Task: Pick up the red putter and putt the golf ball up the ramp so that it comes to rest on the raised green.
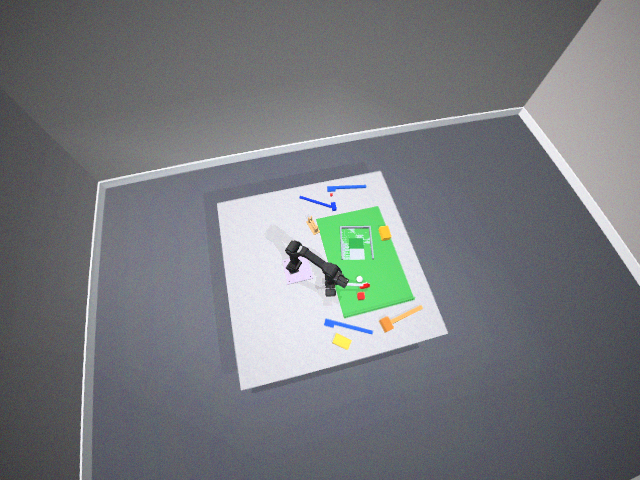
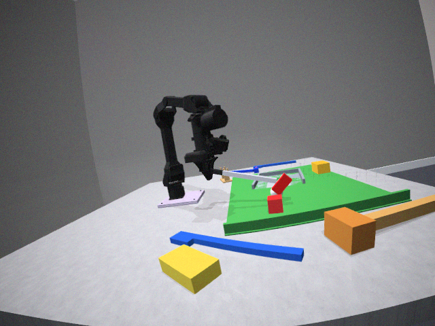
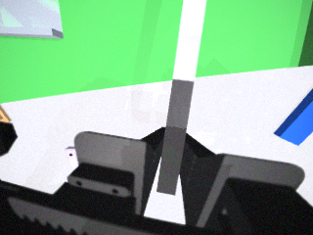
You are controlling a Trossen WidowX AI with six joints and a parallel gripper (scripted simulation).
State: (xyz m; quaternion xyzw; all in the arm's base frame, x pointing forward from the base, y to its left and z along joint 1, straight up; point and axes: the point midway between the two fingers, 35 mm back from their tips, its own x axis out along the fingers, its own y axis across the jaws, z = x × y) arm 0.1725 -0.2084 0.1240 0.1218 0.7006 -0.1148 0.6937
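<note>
The red putter is 110 mm ahead of my gripper tip, 40 mm to the right of it and 10 mm below it. Round my gripper tip: white golf ball 210 mm ahead, 80 mm below, 10 mm to the right; red cube 180 mm ahead, 120 mm to the right, 80 mm below; green mat 300 mm ahead, 130 mm to the left, 100 mm below.
</note>
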